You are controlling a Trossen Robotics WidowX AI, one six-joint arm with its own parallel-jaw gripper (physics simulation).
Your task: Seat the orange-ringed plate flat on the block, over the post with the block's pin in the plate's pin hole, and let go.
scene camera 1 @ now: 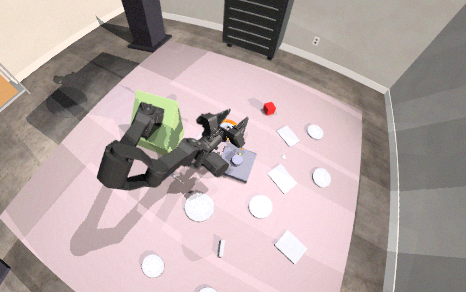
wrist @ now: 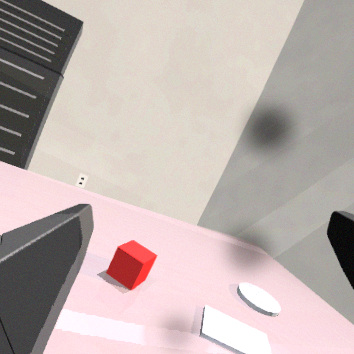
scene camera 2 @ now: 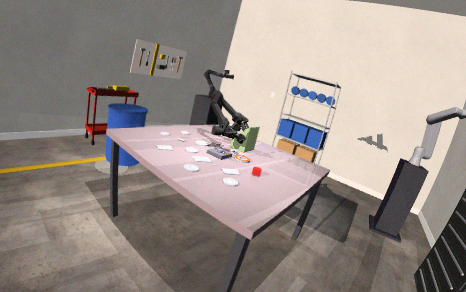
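Seen in the pictures: gripper, fingertip midpoint: (scene camera 1: 238, 113) (wrist: 213, 219) (scene camera 2: 241, 135); arm's base, origin of the base link: (scene camera 1: 155, 115) (scene camera 2: 246, 130).
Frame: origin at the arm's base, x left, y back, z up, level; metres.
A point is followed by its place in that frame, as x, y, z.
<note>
The orange-ringed plate (scene camera 1: 229, 122) {0.170, -0.231, -0.138} (scene camera 2: 242, 158) {0.124, -0.213, -0.147} lies on the table beside the grey block, apart from it. In scene camera 1 the gripper covers much of the plate. The block (scene camera 1: 247, 169) {-0.017, -0.369, -0.126} (scene camera 2: 219, 153) {0.025, -0.358, -0.125} lies flat, and its round post (scene camera 1: 237, 160) {-0.002, -0.323, -0.111} stands up uncovered in scene camera 1. The pin is too small to make out surely. My gripper (scene camera 1: 238, 115) {0.107, -0.278, 0.018} (wrist: 213, 219) {0.107, -0.278, 0.018} is open and empty, with its fingers wide apart above the plate's area, close to the block. The plate and the block do not show in the wrist view.
A green sloped box (scene camera 1: 172, 120) {0.003, -0.071, 0.000} (scene camera 2: 250, 140) {0.054, -0.009, -0.059} stands near the arm. A red cube (scene camera 1: 269, 108) {0.297, -0.376, -0.110} (scene camera 2: 256, 171) {0.321, -0.396, -0.122} (wrist: 131, 265) {0.296, -0.365, -0.121} lies beyond the plate. Flat white tiles (scene camera 1: 282, 179) (wrist: 232, 332) and white discs (scene camera 1: 260, 206) (wrist: 258, 299) lie around the block.
</note>
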